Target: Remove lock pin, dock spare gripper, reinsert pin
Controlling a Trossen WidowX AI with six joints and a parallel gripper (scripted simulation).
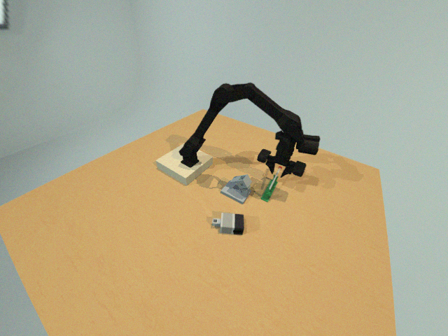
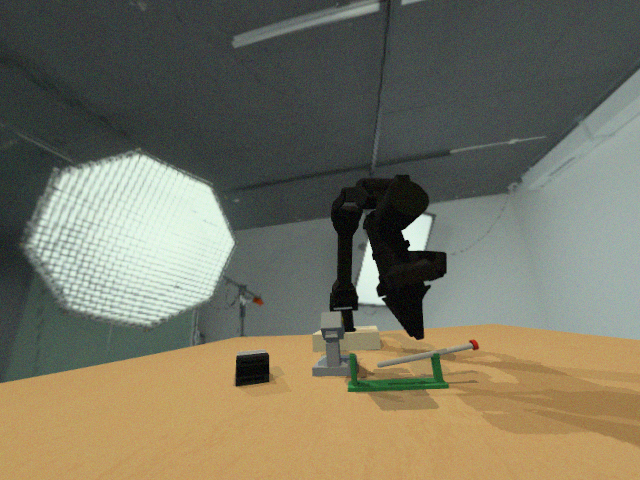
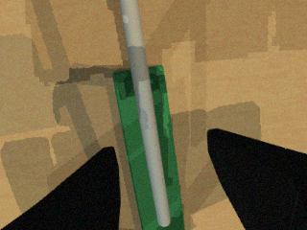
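Right now the green rack is 4 cm to the right of my gripper tip and 4 cm below it. From my gripper tip the other things lie so: spare gripper (6 cm behind, 30 cm to the right, 4 cm below); then grey mount (10 cm behind, 14 cm to the right, 1 cm below).
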